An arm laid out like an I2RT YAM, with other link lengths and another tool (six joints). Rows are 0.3 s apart.
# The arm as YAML. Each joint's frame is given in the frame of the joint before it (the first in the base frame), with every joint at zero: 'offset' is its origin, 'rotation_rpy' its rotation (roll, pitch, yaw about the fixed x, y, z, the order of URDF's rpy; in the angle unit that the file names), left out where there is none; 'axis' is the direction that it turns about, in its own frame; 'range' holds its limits. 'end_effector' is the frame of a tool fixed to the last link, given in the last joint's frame.
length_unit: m
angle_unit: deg
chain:
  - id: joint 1
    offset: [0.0, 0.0, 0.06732]
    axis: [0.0, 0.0, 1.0]
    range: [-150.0, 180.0]
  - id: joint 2
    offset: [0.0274, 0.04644, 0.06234]
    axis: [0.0, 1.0, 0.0]
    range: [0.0, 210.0]
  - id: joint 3
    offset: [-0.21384, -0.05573, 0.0]
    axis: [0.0, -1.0, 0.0]
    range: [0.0, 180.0]
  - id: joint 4
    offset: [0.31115, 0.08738, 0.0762]
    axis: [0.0, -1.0, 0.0]
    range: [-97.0, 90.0]
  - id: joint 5
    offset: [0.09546, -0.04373, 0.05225]
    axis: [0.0, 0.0, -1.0]
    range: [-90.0, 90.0]
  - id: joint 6
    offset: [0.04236, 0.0, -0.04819]
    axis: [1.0, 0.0, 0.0]
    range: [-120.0, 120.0]
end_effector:
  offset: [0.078, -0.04, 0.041]
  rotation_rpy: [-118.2, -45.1, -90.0]
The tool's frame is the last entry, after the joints.
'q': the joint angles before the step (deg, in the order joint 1, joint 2, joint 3, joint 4, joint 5, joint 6). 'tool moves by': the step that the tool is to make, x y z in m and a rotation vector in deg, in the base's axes. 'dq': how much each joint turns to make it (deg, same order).
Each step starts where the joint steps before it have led.
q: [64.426 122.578 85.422 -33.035 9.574 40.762]
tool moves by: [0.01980 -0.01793 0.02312 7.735 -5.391 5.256]
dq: [-3.618 -11.957 -15.038 13.695 -2.651 -8.629]
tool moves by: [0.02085 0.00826 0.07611 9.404 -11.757 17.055]
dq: [-4.464 -13.685 -9.751 11.243 -9.256 -20.042]
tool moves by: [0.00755 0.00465 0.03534 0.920 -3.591 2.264]
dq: [-0.752 -2.301 2.275 -1.978 -0.521 -3.861]
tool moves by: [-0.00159 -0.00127 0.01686 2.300 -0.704 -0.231]
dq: [0.053 -2.448 -0.740 0.626 -0.252 0.731]
